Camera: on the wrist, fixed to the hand. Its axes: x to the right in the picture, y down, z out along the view.
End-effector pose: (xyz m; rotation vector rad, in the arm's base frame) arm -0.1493 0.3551 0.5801 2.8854 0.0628 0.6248
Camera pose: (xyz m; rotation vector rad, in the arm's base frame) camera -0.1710 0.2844 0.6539 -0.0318 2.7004 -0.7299
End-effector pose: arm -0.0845 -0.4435 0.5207 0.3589 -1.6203 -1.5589
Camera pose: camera -0.0141 -0.4739 0.5917 -1.2050 -0.1498 0.8651
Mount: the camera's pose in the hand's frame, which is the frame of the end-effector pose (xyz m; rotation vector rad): 0.0045 0.0835 -0.0626 -0.1178 0.4990 3.0411
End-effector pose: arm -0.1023 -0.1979 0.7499 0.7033 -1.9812 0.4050
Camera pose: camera -0.1136 -0.1001 0.7848 2.6177 0.7386 -1.5422
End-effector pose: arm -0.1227 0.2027 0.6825 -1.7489 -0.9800 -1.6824
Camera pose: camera -0.0954 0.1039 0.7024 -0.6456 1.5686 0.2710
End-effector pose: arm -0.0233 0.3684 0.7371 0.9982 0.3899 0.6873
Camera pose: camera -0.0860 0.4411 0.7782 -0.2920 0.8907 -2.3415
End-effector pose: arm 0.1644 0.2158 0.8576 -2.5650 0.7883 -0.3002
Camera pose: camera 0.1075 0.1297 0.8740 0.8108 2.9607 0.2268
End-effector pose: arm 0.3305 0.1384 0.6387 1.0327 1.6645 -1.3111
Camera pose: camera 0.4005 0.2124 0.6156 1.8069 -0.7464 1.1300
